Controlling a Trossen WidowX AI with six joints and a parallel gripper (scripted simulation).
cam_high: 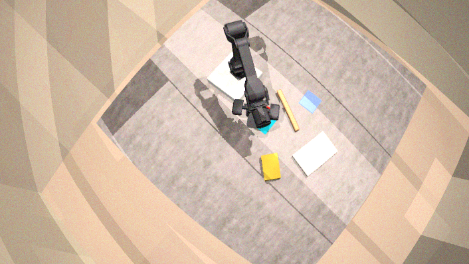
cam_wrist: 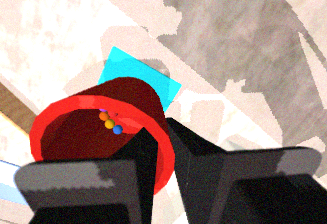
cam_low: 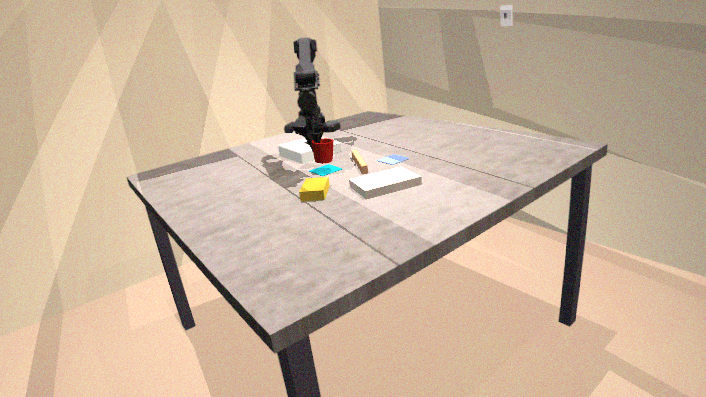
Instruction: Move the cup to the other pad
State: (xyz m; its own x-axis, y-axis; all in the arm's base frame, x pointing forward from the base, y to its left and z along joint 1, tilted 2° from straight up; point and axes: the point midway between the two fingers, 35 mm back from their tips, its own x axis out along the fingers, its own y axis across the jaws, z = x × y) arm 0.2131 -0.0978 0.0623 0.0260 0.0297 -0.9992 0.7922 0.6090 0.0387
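Now: gripper tip 2 cm short of the cyan pad, 2 cm to the right of it and 8 cm above it. Also, from my gripper tip: yellow block (19 cm ahead, 10 cm to the right, 5 cm below); wooden stick (6 cm ahead, 13 cm to the left, 6 cm below); red cup (2 cm ahead, 2 cm to the left).
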